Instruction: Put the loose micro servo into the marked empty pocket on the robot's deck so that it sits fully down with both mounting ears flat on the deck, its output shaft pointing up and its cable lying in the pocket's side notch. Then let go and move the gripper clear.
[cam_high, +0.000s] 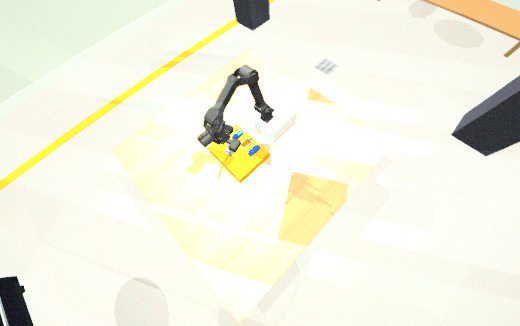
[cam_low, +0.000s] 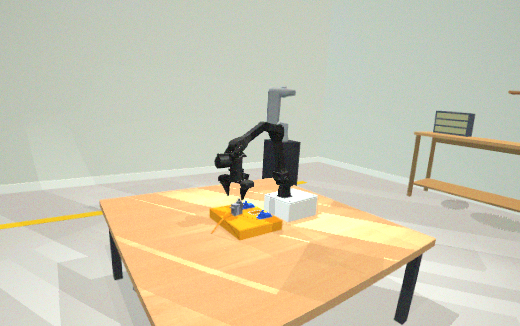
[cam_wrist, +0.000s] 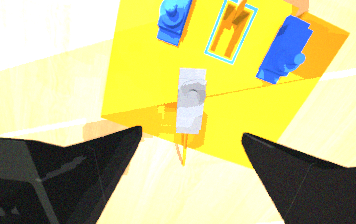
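Right now the deck is 110 mm below my gripper tip, 10 mm to the left of it and 10 mm behind it.
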